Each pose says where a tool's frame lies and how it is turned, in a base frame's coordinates. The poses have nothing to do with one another.
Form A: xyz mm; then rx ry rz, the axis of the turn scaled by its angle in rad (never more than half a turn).
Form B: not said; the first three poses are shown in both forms.
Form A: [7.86 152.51 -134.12 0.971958 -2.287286 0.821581]
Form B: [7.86 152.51 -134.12 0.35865 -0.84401 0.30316 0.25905]
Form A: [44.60 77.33 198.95 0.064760 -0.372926 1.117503]
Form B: [44.60 77.33 198.95 0.03053 -0.17583 0.52690 0.83098]
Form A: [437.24 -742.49 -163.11 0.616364 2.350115 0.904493]
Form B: [437.24 -742.49 -163.11 0.22884 0.87256 0.33582 0.27111]
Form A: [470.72 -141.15 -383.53 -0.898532 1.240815 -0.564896]
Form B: [470.72 -141.15 -383.53 -0.40100 0.55375 -0.25210 0.68484]
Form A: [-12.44 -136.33 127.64 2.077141 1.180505 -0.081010]
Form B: [-12.44 -136.33 127.64 0.80835 0.45941 -0.03153 0.36676]
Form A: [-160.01 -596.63 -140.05 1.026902 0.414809 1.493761]
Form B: [-160.01 -596.63 -140.05 0.44261 0.17879 0.64383 0.59802]
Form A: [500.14 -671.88 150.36 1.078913 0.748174 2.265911]
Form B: [500.14 -671.88 150.36 0.39799 0.27599 0.83585 0.25842]
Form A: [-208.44 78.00 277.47 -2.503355 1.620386 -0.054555]
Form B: [-208.44 78.00 277.47 -0.83669 0.54158 -0.01823 0.07945]
